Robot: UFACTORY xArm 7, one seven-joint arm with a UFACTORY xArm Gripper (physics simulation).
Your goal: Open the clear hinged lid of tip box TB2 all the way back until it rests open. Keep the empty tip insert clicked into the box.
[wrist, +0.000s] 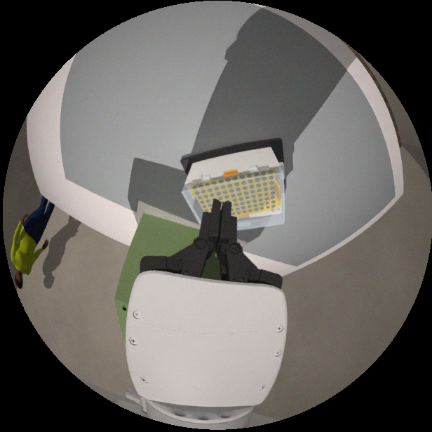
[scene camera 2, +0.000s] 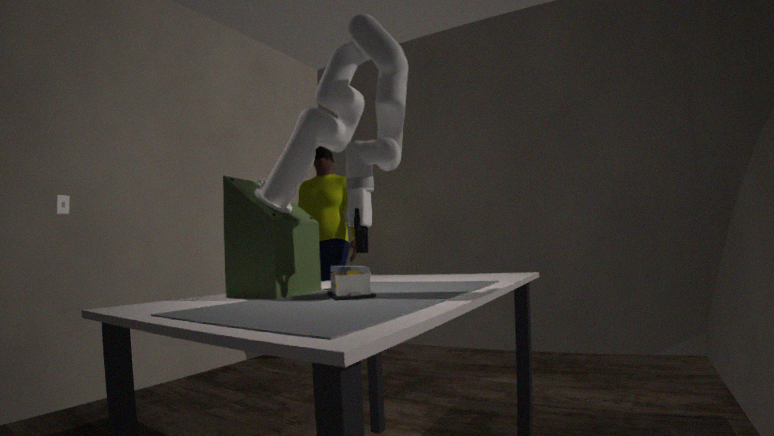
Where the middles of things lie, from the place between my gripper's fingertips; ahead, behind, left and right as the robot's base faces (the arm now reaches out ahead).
Labels:
Now: the clear lid (wrist: 257, 199) 4 cm below my hand, 3 cm to the right of it and 2 cm behind it.

